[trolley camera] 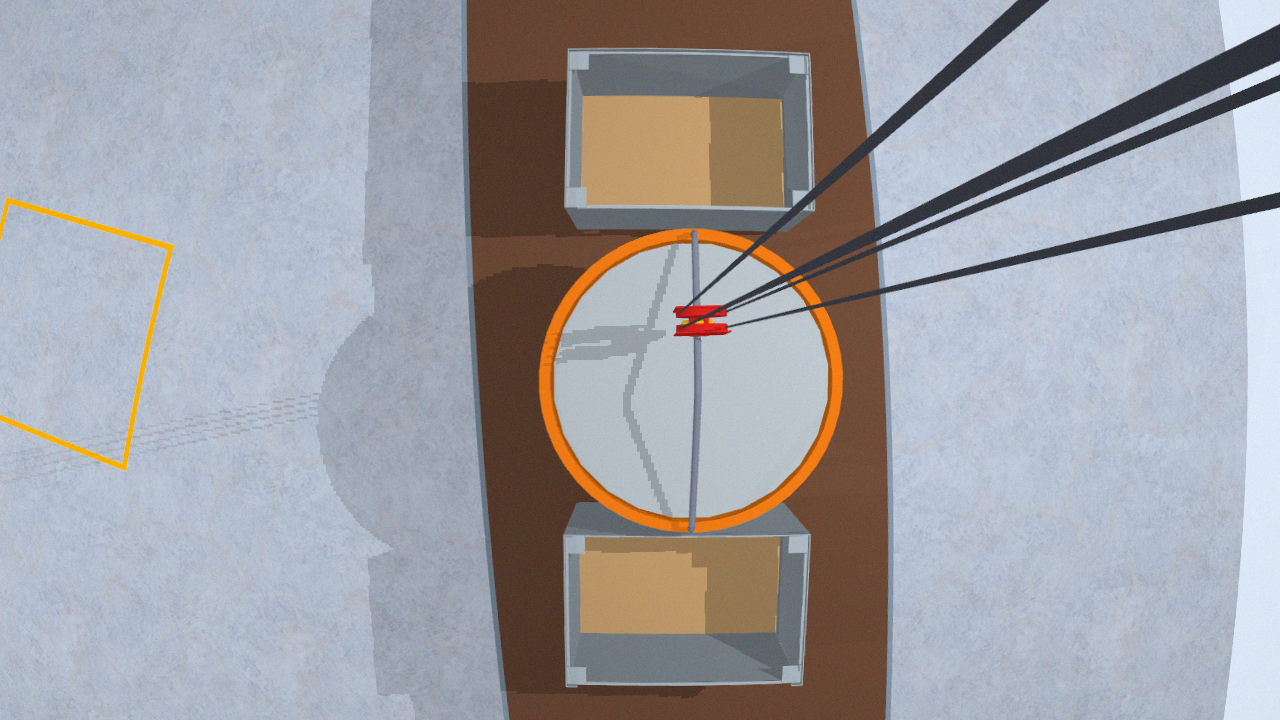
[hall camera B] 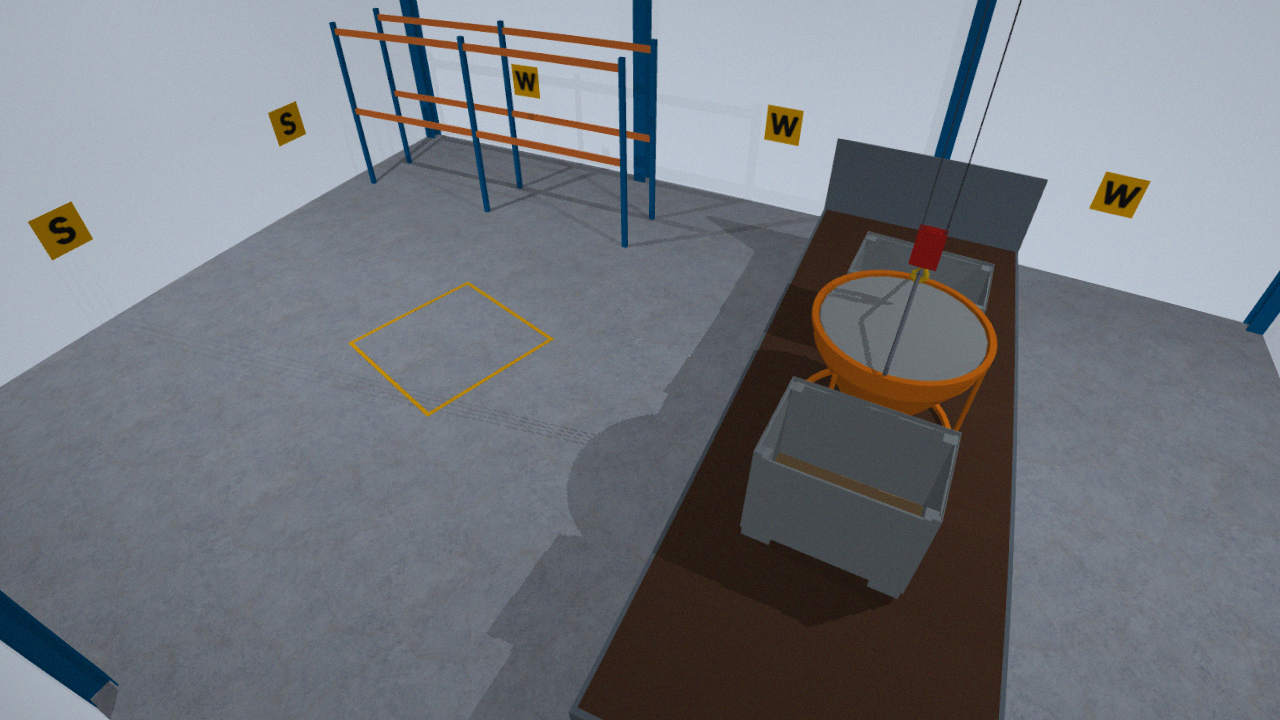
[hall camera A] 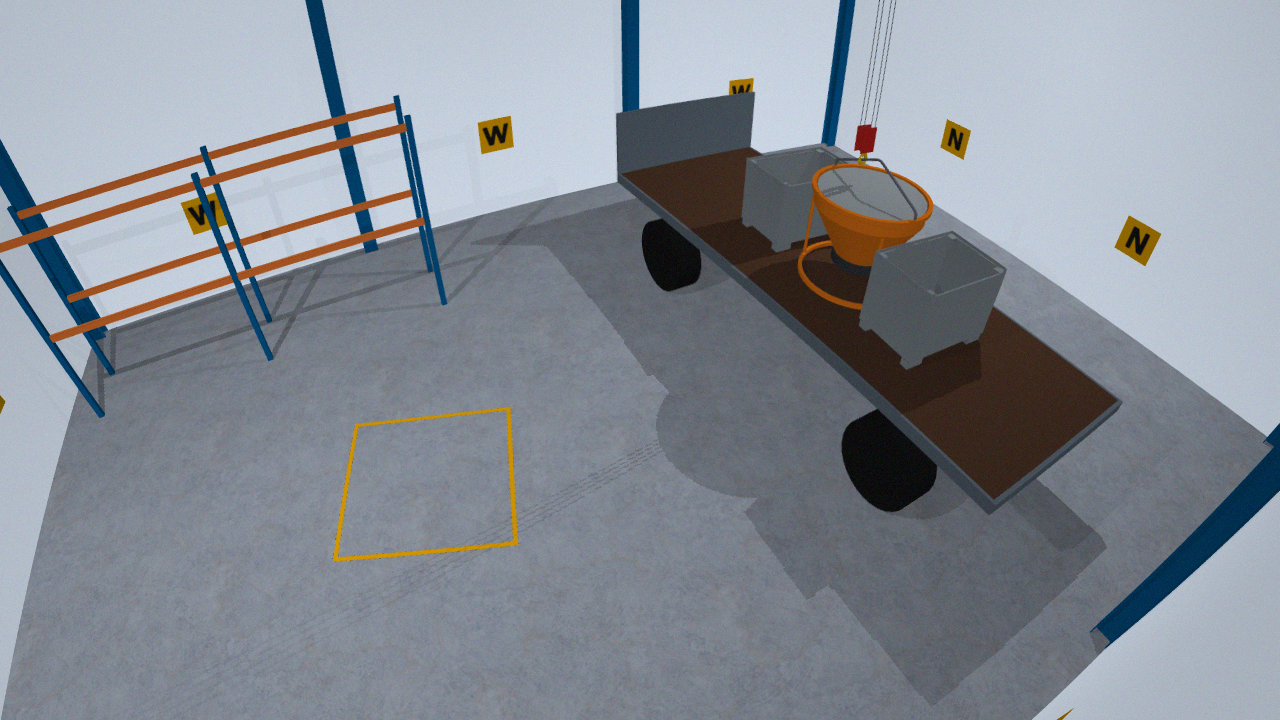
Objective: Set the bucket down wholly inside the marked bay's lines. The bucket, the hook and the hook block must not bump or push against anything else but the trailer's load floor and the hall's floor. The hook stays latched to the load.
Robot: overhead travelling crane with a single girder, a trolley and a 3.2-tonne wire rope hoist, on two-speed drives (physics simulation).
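Observation:
The orange bucket (hall camera A: 861,234) (hall camera B: 948,335) (trolley camera: 769,420) is upright between two grey crates on the trailer's brown load floor (hall camera A: 1038,394) (hall camera B: 850,644) (trolley camera: 850,582). Its base ring is at the load floor; whether it bears on it I cannot tell. My hook (hall camera A: 862,158) (hall camera B: 920,274) (trolley camera: 698,321) is shut on the bucket's raised bail, under the red hook block (hall camera A: 865,138) (hall camera B: 928,247). The marked bay (hall camera A: 512,474) (hall camera B: 509,311) (trolley camera: 147,356) is a yellow outline on the hall floor, left of the trailer in the trolley view and partly cut off there.
The near crate (hall camera A: 935,304) (hall camera B: 832,528) and the crate by the headboard (hall camera A: 774,205) (trolley camera: 689,218) stand close on either side of the bucket. The headboard (hall camera A: 684,134) (hall camera B: 877,183) closes one trailer end. A blue and orange rack (hall camera A: 232,268) (hall camera B: 623,152) stands beyond the bay.

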